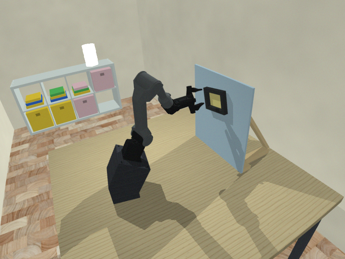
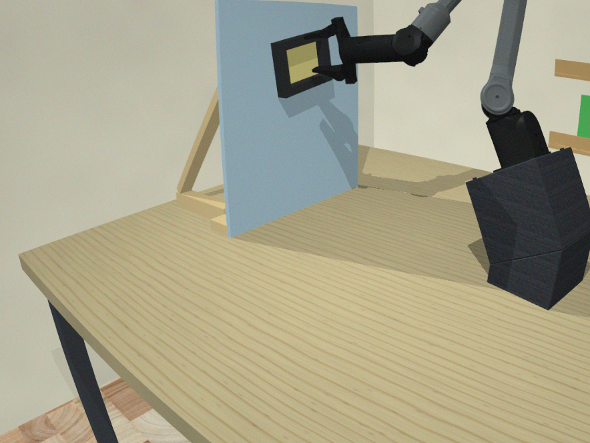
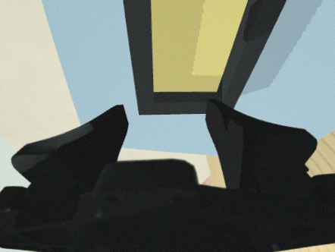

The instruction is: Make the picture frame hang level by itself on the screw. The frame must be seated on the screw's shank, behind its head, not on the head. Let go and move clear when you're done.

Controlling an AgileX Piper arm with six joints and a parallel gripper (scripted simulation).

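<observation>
My hand is 8 cm short of the black picture frame, 3 cm to the left of it and 2 cm above it. Round my hand: blue wall board: 13 cm below, 10 cm ahead, 3 cm to the right.
</observation>
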